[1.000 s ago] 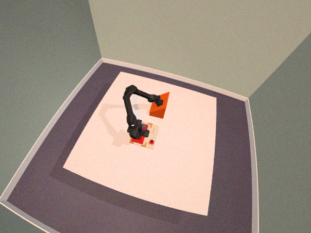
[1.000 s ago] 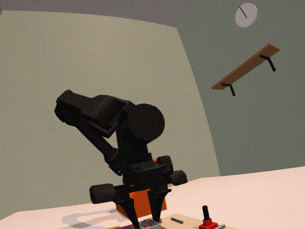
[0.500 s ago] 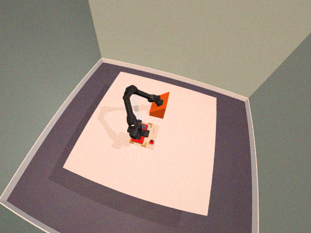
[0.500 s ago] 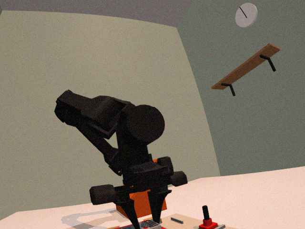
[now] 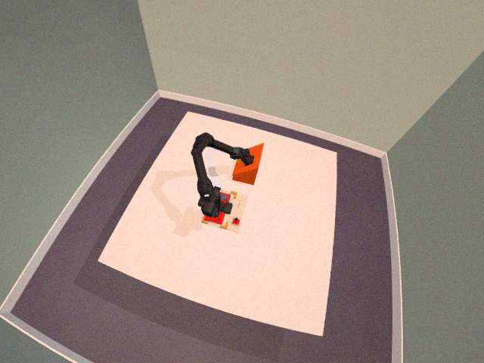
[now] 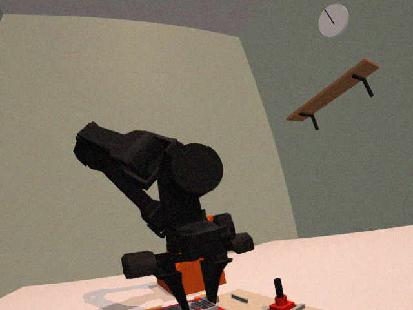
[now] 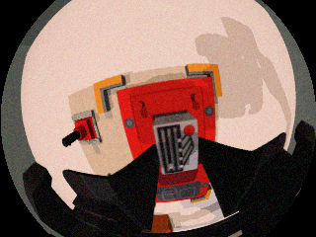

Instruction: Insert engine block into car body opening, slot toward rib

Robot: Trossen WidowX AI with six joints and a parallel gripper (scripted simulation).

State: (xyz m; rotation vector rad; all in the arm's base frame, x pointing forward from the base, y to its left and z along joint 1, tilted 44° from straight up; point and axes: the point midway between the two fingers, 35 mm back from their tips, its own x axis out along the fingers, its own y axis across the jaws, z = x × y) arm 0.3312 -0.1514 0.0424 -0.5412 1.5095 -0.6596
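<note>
The grey engine block lies 10 mm below my gripper tip.
</note>
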